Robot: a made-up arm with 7 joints. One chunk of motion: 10 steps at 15 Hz.
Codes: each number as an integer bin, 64 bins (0 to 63) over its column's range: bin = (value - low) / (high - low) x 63, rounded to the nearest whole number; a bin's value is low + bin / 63 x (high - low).
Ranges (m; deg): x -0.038..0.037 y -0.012..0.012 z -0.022..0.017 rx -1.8..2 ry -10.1..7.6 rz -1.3..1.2
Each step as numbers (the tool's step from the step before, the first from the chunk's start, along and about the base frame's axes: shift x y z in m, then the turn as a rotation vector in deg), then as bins.
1 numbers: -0.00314 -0.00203 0.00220 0.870 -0.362 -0.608
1 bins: 29 26 39 44 35 17
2 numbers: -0.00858 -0.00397 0.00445 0.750 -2.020 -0.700
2 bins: 25 21 43 42 29 15
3 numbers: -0.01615 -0.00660 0.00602 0.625 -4.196 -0.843
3 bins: 18 14 45 40 21 12
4 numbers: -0.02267 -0.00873 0.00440 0.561 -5.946 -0.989
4 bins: 13 9 43 39 15 8
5 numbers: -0.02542 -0.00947 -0.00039 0.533 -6.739 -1.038
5 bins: 11 7 35 39 12 7
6 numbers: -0.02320 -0.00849 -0.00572 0.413 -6.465 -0.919
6 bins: 12 9 26 37 13 10
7 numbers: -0.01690 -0.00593 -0.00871 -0.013 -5.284 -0.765
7 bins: 18 16 21 30 17 13
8 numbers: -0.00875 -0.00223 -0.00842 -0.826 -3.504 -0.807
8 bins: 25 26 22 16 23 12
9 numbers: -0.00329 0.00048 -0.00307 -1.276 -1.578 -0.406
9 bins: 29 33 31 9 30 23
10 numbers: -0.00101 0.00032 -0.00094 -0.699 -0.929 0.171
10 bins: 31 32 34 18 33 37
